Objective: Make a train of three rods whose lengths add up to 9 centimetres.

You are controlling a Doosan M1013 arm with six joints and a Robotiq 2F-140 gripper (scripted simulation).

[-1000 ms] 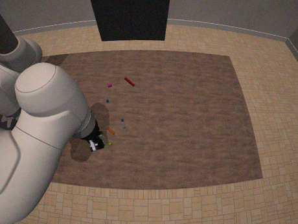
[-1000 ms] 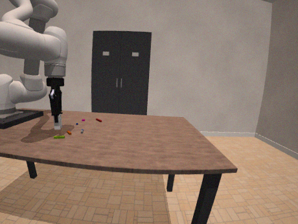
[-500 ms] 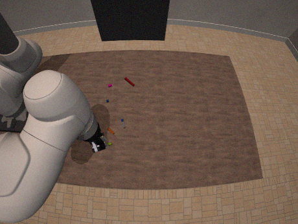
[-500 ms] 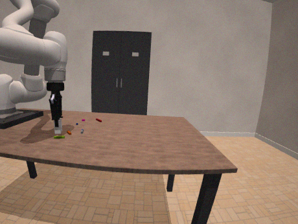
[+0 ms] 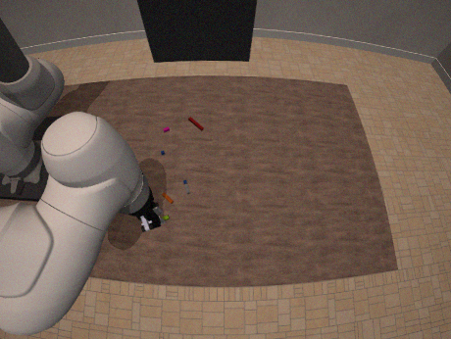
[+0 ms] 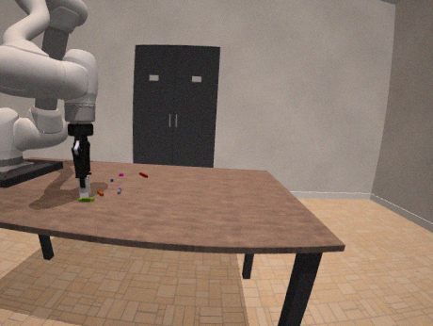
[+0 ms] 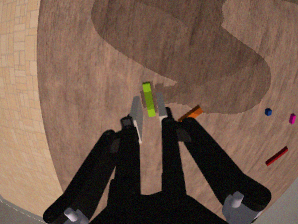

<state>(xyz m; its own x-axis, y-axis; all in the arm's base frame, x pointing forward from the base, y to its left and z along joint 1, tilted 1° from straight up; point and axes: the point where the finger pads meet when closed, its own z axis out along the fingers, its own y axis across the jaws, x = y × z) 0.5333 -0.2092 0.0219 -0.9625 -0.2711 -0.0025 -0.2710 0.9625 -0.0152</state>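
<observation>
The lime rod is 5 cm below my hand. From my hand the other things lie so: orange rod 2 cm ahead, 7 cm to the left, 5 cm below; grey rod 8 cm ahead, 9 cm to the left, 5 cm below; magenta rod 1 cm ahead, 32 cm to the left, 5 cm below.
</observation>
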